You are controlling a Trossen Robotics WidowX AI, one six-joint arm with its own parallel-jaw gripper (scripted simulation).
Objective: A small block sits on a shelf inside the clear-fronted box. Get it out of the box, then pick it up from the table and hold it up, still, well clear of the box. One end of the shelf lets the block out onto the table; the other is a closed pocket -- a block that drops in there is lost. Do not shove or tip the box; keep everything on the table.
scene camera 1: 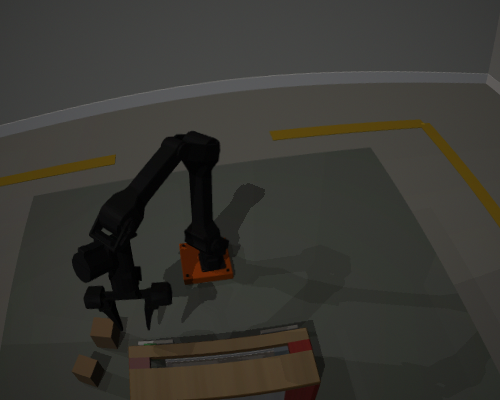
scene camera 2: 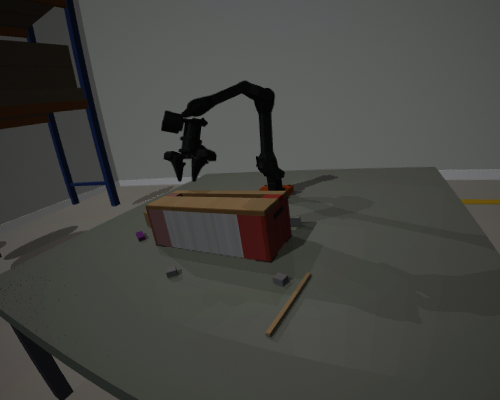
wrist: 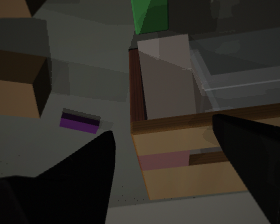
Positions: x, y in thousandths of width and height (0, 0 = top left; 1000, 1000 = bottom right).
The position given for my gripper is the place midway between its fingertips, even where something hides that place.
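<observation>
My gripper (scene camera 1: 271, 824) is visible also in scene camera 2 (scene camera 2: 373, 454) and in the wrist view (wrist: 580, 583). A box (scene camera 1: 561, 891) is visible as well, with further views of it in scene camera 2 (scene camera 2: 503, 561) and the wrist view (wrist: 630, 386).
</observation>
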